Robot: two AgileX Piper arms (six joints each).
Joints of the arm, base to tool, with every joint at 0 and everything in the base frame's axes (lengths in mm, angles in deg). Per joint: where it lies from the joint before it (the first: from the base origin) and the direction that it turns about. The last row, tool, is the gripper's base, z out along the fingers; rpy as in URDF.
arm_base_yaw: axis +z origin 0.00 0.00 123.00
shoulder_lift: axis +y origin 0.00 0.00 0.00
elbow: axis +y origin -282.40 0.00 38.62
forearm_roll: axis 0.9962 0 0.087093 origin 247.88 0.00 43.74
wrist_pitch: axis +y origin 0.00 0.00 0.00
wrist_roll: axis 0.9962 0 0.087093 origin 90.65 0.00 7.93
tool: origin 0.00 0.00 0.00 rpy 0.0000 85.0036 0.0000
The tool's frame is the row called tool.
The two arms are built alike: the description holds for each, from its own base.
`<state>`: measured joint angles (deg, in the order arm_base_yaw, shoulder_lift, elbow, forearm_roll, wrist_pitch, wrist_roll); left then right.
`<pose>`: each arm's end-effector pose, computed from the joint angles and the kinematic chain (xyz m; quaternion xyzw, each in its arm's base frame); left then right.
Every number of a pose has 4 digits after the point. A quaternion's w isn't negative.
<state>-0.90 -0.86 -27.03 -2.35 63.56 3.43 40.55 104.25 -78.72 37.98 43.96 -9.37</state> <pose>-0.0061 -0.0032 0.2656 0.0340 0.8681 -0.0095 0.4951 0.2736 0.2853 0.2502 -0.2273 0.9115 0.3181 0.1280</pose>
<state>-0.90 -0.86 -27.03 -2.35 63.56 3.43 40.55 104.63 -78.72 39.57 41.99 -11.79</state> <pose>-0.0061 -0.0032 0.2656 0.0340 0.8681 -0.0095 0.4951 0.2766 0.2877 0.2495 -0.2316 0.9055 0.3251 0.1442</pose>
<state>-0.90 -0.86 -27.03 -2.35 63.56 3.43 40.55 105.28 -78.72 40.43 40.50 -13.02</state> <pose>-0.0061 -0.0032 0.2656 0.0340 0.8681 -0.0095 0.4951 0.2796 0.2897 0.2463 -0.2311 0.9034 0.3270 0.1531</pose>
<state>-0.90 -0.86 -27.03 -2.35 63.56 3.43 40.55 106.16 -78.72 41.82 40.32 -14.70</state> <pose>-0.0061 -0.0032 0.2656 0.0340 0.8681 -0.0095 0.4951 0.2809 0.2920 0.2410 -0.2348 0.9018 0.3304 0.1498</pose>
